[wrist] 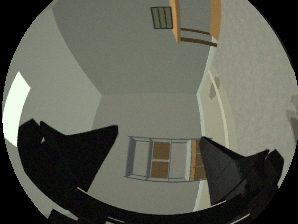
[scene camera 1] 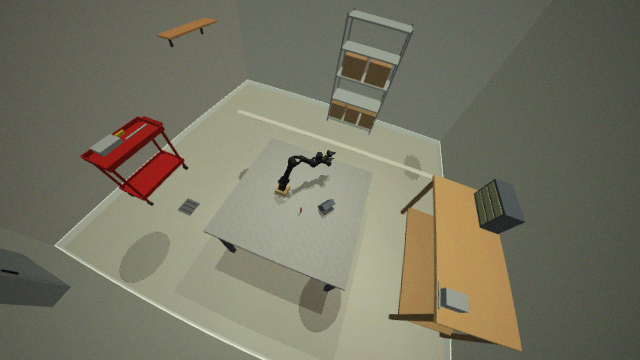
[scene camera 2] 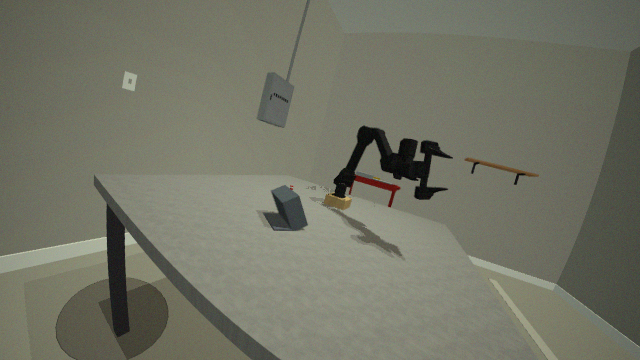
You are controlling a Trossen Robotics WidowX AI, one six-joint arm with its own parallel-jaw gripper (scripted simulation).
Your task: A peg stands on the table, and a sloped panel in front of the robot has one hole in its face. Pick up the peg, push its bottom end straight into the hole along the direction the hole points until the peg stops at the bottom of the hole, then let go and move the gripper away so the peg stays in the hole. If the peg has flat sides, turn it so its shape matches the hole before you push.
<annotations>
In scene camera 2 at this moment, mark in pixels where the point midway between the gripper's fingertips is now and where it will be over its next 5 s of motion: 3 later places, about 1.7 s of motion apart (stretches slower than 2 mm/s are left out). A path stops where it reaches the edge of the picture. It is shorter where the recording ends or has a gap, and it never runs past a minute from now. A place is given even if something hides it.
The gripper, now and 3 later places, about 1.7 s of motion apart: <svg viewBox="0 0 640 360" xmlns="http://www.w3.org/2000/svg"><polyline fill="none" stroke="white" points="449,173 337,188 288,184 290,189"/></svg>
</annotations>
